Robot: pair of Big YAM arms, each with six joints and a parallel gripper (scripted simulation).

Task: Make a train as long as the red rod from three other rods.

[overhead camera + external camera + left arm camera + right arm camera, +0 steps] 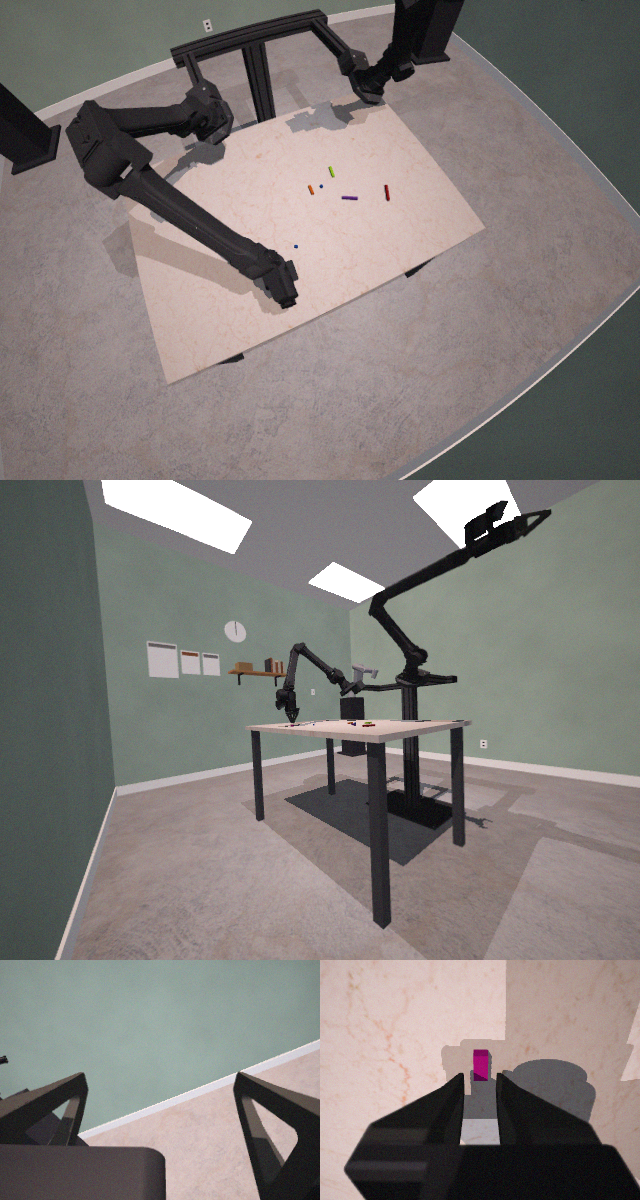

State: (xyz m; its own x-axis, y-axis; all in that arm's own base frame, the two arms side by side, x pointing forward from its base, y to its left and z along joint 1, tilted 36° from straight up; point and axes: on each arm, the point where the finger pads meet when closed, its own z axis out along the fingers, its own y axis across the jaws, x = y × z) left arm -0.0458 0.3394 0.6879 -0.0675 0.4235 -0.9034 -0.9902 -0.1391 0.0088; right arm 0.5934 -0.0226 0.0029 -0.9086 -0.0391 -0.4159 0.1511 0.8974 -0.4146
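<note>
The magenta rod lies 2 cm below my right hand. Also, from my right hand: purple rod 24 cm behind, 34 cm to the left, 2 cm below; then orange rod 32 cm behind, 21 cm to the left, 2 cm below; then lime rod 38 cm behind, 32 cm to the left, 2 cm below.
</note>
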